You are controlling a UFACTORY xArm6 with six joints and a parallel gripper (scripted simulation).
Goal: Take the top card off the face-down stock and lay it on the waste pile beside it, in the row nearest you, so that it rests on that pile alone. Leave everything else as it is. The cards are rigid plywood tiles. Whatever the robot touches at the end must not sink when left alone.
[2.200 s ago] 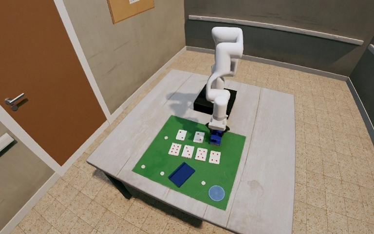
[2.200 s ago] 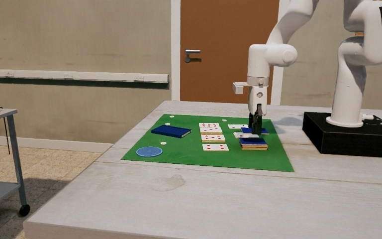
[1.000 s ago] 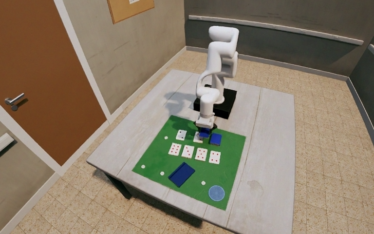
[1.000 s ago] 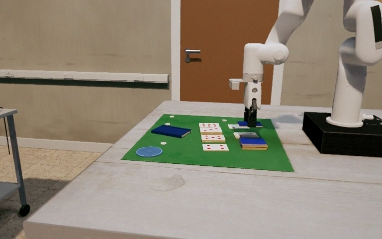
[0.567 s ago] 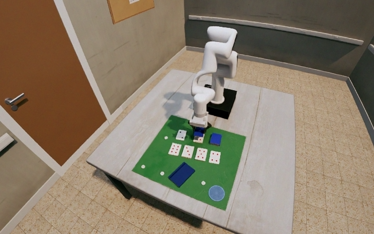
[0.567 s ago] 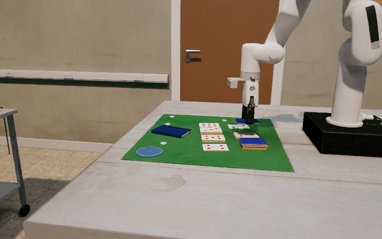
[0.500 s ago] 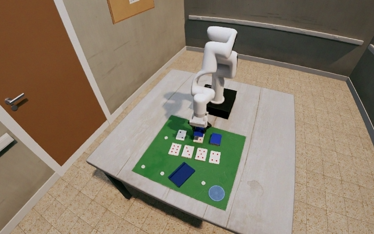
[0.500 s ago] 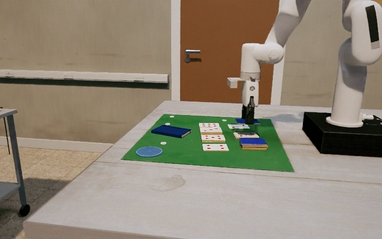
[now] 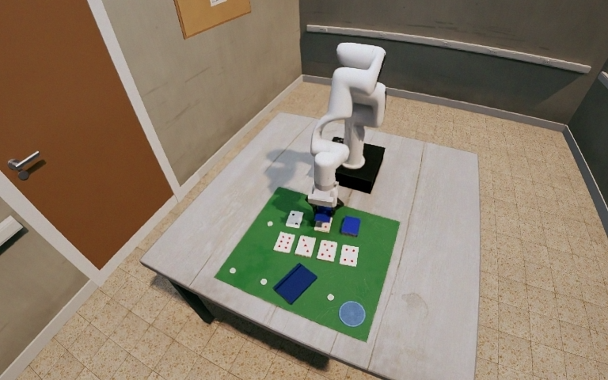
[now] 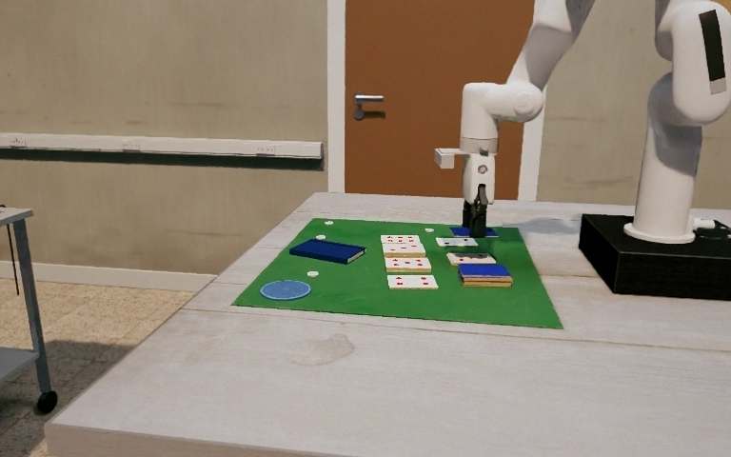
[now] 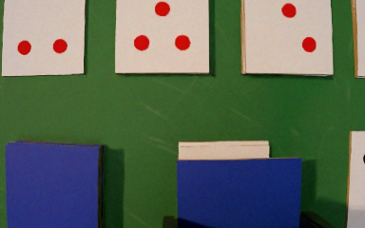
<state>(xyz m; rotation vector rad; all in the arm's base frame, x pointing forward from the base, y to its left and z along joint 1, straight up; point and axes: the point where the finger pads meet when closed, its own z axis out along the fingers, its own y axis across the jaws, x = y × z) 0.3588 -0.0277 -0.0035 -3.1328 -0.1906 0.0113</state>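
My gripper is now 2 cm short of the card, 13 cm to the left of it and 7 cm above it. From my hand the other things lie so: green mat: 14 cm ahead, 9 cm below; tile: 2 cm below.
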